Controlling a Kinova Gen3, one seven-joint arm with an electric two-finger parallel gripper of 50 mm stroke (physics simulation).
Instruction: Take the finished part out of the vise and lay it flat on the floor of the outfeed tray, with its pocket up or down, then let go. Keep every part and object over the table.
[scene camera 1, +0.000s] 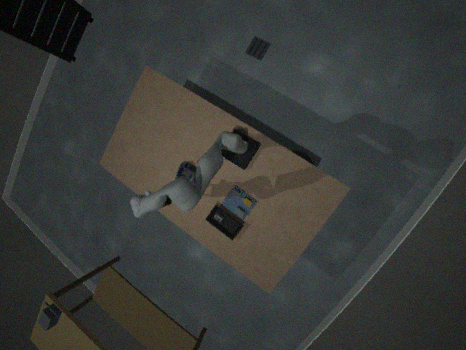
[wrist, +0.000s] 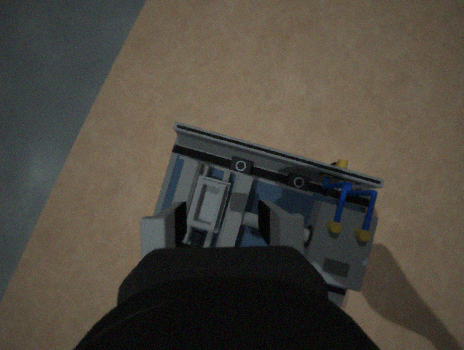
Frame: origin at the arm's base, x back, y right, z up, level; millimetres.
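Seen in the pictures: gripper, fingertip midpoint: (wrist: 222, 216).
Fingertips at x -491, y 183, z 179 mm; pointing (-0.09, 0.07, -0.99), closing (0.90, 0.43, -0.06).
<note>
Pixels of each thing's top centre, then the offset from my fingertips to it. "pt": a spot on its surface instead. Level surfaces: height alone.
- finished part at its top centre: (wrist: 206, 204) dy -5, dx -24, dz -109 mm
- blue vise at its top centre: (wrist: 264, 220) (scene camera 1: 181, 187) dy +5, dx +44, dz -124 mm
- blue-grey panel at a spot on its surface: (scene camera 1: 234, 199) pt dy -336, dx +163, dz -215 mm
- tan table at its surface level: dz -224 mm
The finished part (wrist: 209, 204) is a light grey rectangular block with its pocket facing up, between the jaws of the grey and blue vise (wrist: 277, 172) (scene camera 1: 187, 169). In the scene view the arm partly covers the vise, and the part cannot be made out. My gripper (wrist: 222, 216) is open and empty above the vise. In the wrist view its left finger overlaps the vise near the part's lower left, and its right finger is well to the right of the part. Fingertip height is unclear. A dark, low box (scene camera 1: 231, 227) may be the outfeed tray; I cannot tell for certain.
A blue-grey panel (scene camera 1: 234, 199) with a yellow item adjoins the dark box. A black square (scene camera 1: 246, 158) lies under the arm's far end. Blue hooked rods (wrist: 341, 202) with yellow ends stand on the vise's right side. The tan table (scene camera 1: 150, 115) has an edge left of the vise in the wrist view.
</note>
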